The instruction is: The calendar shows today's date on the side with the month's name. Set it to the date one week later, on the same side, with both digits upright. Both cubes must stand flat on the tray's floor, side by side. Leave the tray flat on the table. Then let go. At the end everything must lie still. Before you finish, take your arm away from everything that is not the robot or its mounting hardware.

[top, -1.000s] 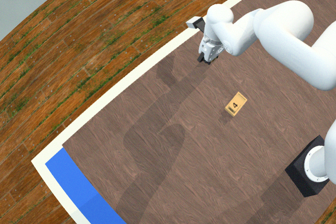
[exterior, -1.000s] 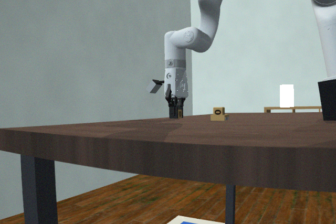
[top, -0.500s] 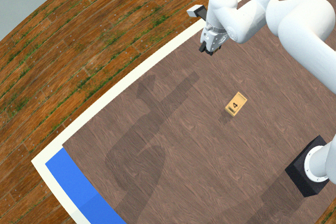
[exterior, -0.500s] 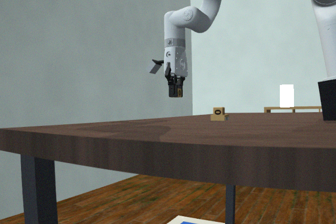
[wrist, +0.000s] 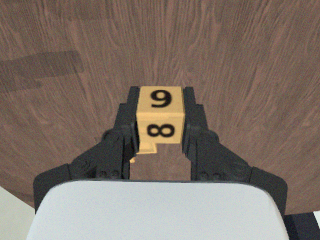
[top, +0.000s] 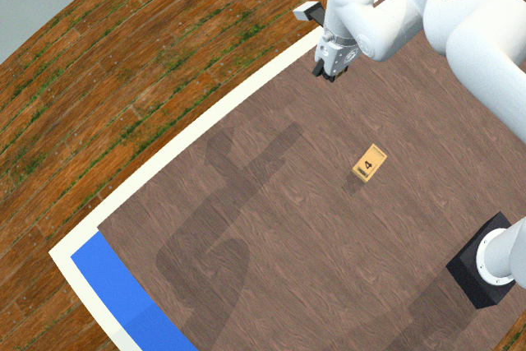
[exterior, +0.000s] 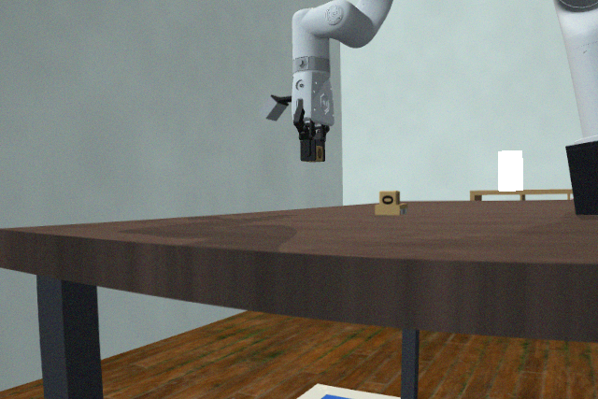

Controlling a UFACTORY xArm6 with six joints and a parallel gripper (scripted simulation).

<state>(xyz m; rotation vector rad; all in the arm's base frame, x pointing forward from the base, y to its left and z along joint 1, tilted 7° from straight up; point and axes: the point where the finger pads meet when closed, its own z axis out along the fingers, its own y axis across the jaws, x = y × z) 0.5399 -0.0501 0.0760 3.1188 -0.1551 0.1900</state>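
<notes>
Right now my hand is 170 mm past the tray, 110 mm above it and 70 mm to the right of it. Round my hand: wooden cube 10 mm below.
</notes>
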